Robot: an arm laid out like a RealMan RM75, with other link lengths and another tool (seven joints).
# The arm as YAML. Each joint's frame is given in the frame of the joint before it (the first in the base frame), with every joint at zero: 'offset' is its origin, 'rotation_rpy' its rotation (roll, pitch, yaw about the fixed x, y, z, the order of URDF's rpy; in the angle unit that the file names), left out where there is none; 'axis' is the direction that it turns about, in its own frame. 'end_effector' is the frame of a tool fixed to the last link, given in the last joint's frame.
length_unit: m
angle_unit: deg
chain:
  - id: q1
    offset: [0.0, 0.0, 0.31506]
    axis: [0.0, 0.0, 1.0]
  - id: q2
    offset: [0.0, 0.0, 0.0]
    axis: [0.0, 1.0, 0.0]
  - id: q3
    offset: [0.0, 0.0, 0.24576]
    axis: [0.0, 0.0, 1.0]
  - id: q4
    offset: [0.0, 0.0, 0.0]
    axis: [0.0, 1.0, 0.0]
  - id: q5
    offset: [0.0, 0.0, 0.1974]
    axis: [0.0, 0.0, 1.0]
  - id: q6
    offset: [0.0, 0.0, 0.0]
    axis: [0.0, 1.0, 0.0]
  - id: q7
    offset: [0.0, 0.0, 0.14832]
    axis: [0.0, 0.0, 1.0]
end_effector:
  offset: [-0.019, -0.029, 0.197]
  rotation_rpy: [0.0, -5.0, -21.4]
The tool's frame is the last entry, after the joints.
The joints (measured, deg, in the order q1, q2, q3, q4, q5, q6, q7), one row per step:
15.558 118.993 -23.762 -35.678 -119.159 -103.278 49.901
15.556 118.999 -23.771 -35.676 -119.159 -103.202 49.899
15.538 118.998 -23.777 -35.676 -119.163 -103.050 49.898
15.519 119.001 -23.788 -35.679 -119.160 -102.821 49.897
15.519 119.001 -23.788 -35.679 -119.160 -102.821 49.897
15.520 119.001 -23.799 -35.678 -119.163 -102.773 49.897
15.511 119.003 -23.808 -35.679 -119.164 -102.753 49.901
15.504 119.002 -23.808 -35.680 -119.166 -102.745 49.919
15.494 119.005 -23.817 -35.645 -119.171 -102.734 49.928
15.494 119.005 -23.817 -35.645 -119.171 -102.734 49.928
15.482 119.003 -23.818 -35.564 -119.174 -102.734 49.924
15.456 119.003 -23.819 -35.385 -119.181 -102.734 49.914
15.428 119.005 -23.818 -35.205 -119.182 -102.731 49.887
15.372 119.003 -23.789 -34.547 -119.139 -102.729 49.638
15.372 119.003 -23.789 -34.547 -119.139 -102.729 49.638
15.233 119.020 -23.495 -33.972 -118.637 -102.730 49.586
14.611 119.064 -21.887 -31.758 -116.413 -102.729 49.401
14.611 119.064 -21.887 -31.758 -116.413 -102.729 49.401
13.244 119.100 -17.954 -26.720 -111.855 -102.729 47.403
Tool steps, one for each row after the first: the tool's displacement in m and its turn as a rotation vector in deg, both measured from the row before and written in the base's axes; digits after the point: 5 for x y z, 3 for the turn. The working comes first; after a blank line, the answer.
Tool pose at each row, in the base's axes (x y z in m, rotation vector in deg; the steps are taken from these numbers as rounded here):
0.21471 0.34089 -0.03132 -143.684 -10.729 41.843
0.21504 0.34111 -0.03143 -143.678 -10.695 41.763
0.21589 0.34155 -0.03154 -143.659 -10.606 41.576
0.21707 0.34228 -0.03168 -143.622 -10.486 41.304
0.21707 0.34228 -0.03168 -143.622 -10.486 41.304
0.21729 0.34240 -0.03177 -143.626 -10.469 41.250
0.21742 0.34241 -0.03183 -143.632 -10.447 41.227
0.21752 0.34241 -0.03183 -143.635 -10.413 41.219
0.21756 0.34230 -0.03200 -143.649 -10.355 41.243
0.21756 0.34230 -0.03200 -143.649 -10.355 41.243
0.21753 0.34210 -0.03219 -143.655 -10.274 41.314
0.21741 0.34165 -0.03263 -143.668 -10.095 41.476
0.21729 0.34122 -0.03305 -143.668 -9.933 41.633
0.21642 0.34003 -0.03419 -143.574 -9.595 42.179
0.21642 0.34003 -0.03419 -143.574 -9.595 42.179
0.21556 0.34118 -0.03220 -142.781 -8.944 42.853
0.21377 0.34792 -0.02061 -138.891 -6.218 45.298
0.21377 0.34792 -0.02061 -138.891 -6.218 45.298
0.21477 0.36161 0.00844 -129.688 -2.080 49.039

0.00033 0.00022 -0.00011 0.022 -0.045 -0.045
0.00085 0.00044 -0.00011 0.055 -0.103 -0.113
0.00118 0.00073 -0.00014 0.089 -0.149 -0.159
0.00000 0.00000 0.00000 0.000 0.000 0.000
0.00022 0.00012 -0.00009 0.008 -0.034 -0.025
0.00013 0.00001 -0.00006 -0.003 -0.013 -0.020
0.00010 0.00000 0.00000 -0.006 0.001 -0.025
0.00004 -0.00011 -0.00017 -0.028 0.024 -0.032
0.00000 0.00000 0.00000 0.000 0.000 0.000
-0.00003 -0.00020 -0.00019 -0.036 0.062 -0.038
-0.00012 -0.00045 -0.00044 -0.080 0.140 -0.082
-0.00012 -0.00043 -0.00042 -0.065 0.137 -0.073
-0.00087 -0.00119 -0.00114 -0.106 0.454 -0.113
0.00000 0.00000 0.00000 0.000 0.000 0.000
-0.00086 0.00115 0.00199 0.461 0.777 -0.418
-0.00179 0.00674 0.01159 2.490 3.189 -1.949
0.00000 0.00000 0.00000 0.000 0.000 0.000
0.00100 0.01369 0.02905 6.570 5.924 -3.596

